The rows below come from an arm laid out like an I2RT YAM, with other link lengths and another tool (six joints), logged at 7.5 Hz.
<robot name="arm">
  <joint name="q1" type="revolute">
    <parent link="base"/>
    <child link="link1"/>
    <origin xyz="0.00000 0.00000 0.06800"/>
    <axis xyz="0 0 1"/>
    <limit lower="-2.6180" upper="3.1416"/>
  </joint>
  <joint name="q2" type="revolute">
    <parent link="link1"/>
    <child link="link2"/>
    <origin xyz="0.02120 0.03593 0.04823"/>
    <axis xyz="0 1 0"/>
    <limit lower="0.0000" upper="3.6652"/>
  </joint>
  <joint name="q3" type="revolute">
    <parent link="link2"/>
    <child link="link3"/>
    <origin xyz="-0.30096 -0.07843 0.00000"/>
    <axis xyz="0 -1 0"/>
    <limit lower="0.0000" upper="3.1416"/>
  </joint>
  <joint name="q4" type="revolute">
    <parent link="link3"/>
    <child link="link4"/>
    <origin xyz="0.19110 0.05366 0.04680"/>
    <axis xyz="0 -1 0"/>
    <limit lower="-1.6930" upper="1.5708"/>
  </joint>
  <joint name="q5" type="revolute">
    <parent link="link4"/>
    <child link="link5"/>
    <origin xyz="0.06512 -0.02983 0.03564"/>
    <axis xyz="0 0 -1"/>
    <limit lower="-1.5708" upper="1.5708"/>
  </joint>
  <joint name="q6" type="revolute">
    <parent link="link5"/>
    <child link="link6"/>
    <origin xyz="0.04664 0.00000 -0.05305"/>
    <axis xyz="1 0 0"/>
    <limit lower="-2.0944" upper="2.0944"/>
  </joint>
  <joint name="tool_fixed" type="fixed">
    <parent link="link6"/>
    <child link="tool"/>
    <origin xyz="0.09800 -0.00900 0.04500" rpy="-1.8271 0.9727 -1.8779"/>
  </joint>
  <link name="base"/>
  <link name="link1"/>
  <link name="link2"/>
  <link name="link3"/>
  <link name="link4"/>
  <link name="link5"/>
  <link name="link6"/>
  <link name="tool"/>
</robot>
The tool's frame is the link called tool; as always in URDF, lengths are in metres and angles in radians.
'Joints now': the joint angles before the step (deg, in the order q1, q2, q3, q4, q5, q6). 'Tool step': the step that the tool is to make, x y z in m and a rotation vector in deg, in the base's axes. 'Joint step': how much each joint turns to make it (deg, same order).
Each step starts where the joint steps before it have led.
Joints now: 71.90, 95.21, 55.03, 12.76, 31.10, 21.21
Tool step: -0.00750, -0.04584, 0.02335, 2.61, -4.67, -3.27
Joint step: 0.00, -8.90, -7.64, 3.93, 4.49, -2.30
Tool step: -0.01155, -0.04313, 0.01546, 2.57, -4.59, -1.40
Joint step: 0.00, -9.02, -8.25, 5.27, 2.50, -3.63
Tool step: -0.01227, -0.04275, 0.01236, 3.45, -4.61, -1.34
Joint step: -0.08, -9.23, -7.81, 5.69, 1.96, -3.80
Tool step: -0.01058, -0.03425, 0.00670, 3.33, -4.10, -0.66
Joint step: -0.52, -7.64, -6.59, 5.79, 0.42, -3.68
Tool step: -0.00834, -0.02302, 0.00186, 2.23, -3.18, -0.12
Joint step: -0.61, -5.33, -4.91, 4.65, -0.50, -2.98
